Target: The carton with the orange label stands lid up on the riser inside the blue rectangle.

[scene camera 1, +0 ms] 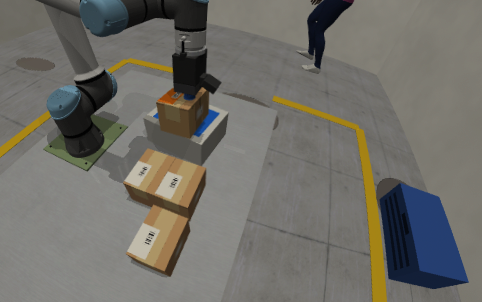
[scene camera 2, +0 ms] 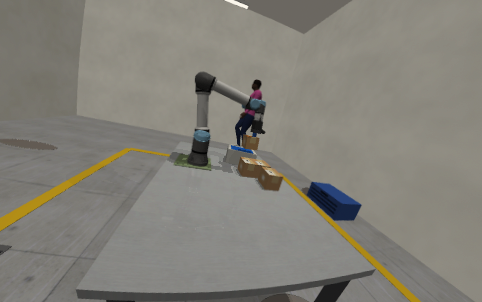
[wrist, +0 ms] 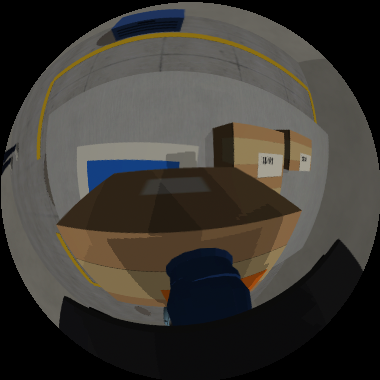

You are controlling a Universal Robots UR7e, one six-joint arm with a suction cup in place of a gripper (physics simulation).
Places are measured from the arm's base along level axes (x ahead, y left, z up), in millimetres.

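Pixels of known places: end effector, tool point: [scene camera 1: 190,101] [wrist: 198,247]; arm's base, origin of the base link: [scene camera 1: 86,143] [scene camera 2: 197,162].
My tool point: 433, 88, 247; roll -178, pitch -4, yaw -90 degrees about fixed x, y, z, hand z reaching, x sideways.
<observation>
Ahead of a thing's pixels: the offset from my tool point to its top centre, as dx, dy, dz.
The carton with the orange label {-24, +11, +18} [scene camera 1: 183,116] [scene camera 2: 251,142] [wrist: 175,245] is upright, lid up, with the label on its top. My gripper, a blue suction cup [scene camera 1: 189,96] [scene camera 2: 254,134] [wrist: 202,262], is on the carton's top and holds it. The carton is over the light grey riser {-52, +87, -133} [scene camera 1: 172,141] [scene camera 2: 233,156] [wrist: 137,149]. Part of the blue rectangle {-52, +87, -133} [scene camera 1: 210,121] [scene camera 2: 240,149] [wrist: 130,167] shows beside it. In scene camera 1, the carton's lower left edge overlaps the riser's near rim. I cannot tell whether its underside touches the riser.
Two cartons {-70, -169, -150} [scene camera 1: 142,175] {+33, -175, -150} [scene camera 1: 181,185] stand side by side in front of the riser, and a third carton {+36, -344, -150} [scene camera 1: 160,240] [scene camera 2: 270,178] is nearer. The arm's green base plate [scene camera 1: 110,130] is left of the riser. A blue cabinet [scene camera 1: 425,235] [scene camera 2: 334,201] and a person [scene camera 1: 322,25] are beyond the table.
</observation>
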